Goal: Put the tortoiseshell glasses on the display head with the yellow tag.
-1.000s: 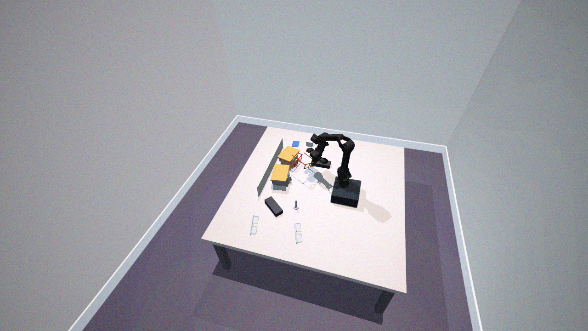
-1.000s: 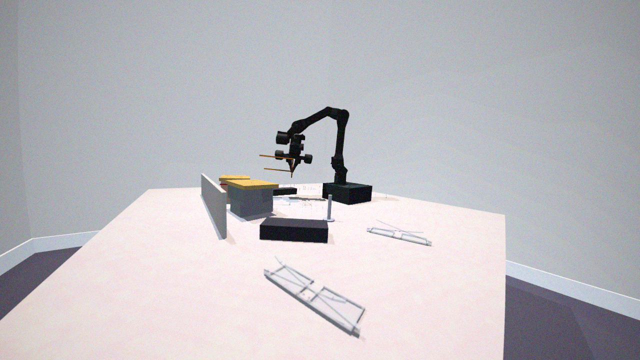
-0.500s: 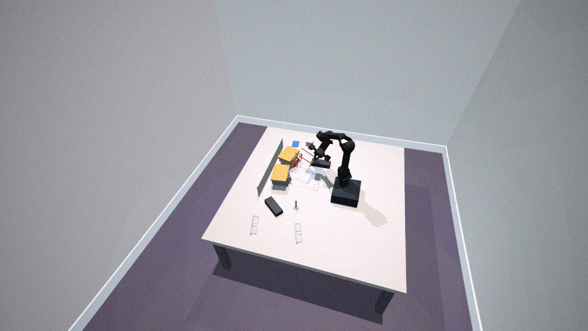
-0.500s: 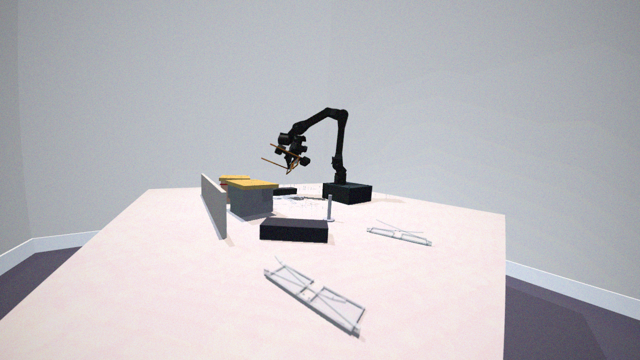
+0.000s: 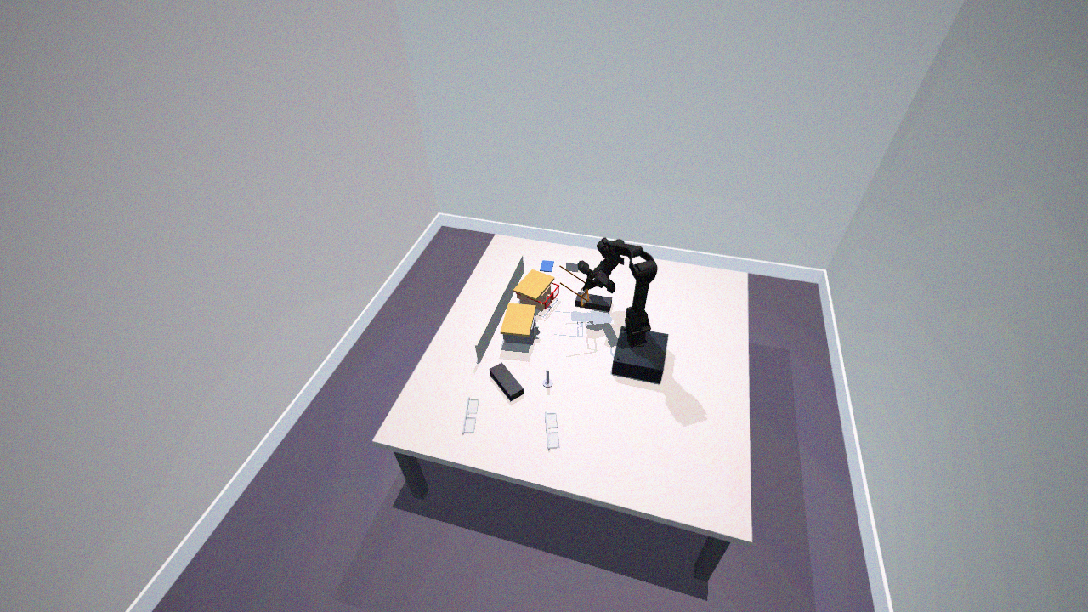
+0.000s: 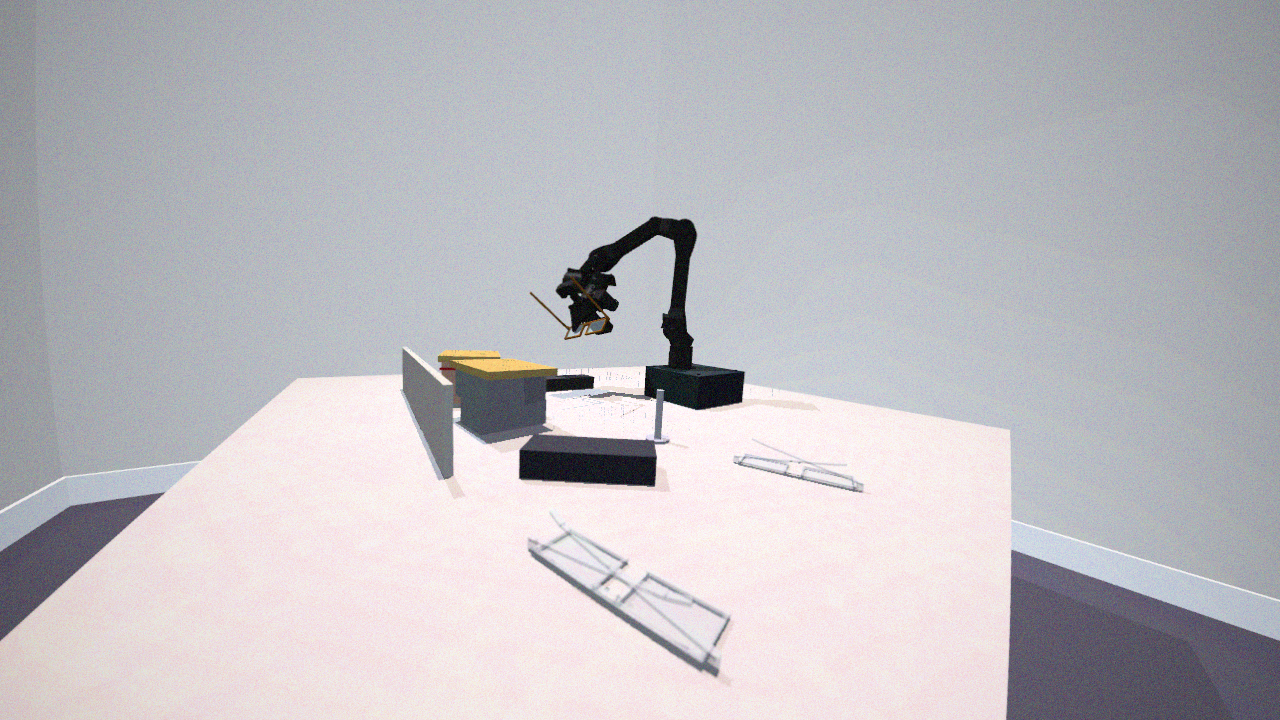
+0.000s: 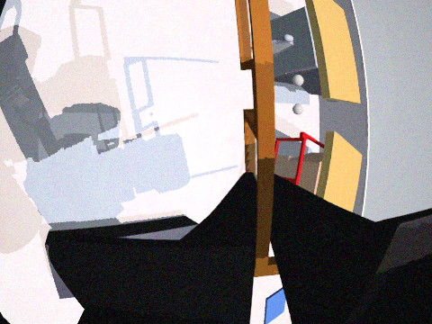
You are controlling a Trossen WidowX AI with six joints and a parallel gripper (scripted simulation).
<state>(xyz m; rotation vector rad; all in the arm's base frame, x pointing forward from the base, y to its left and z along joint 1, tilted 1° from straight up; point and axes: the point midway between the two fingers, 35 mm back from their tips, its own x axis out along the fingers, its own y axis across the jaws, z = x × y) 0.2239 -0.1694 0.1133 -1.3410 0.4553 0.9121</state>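
The grey display head is 22 cm ahead of my gripper tip, 16 cm to the left of it and 11 cm below it. Round my gripper tip: blue tag 32 cm to the right, 23 cm ahead, 16 cm below; then grey wall panel 36 cm ahead, 11 cm below, 4 cm to the left; then thin post 38 cm to the left, 14 cm below, 7 cm ahead.
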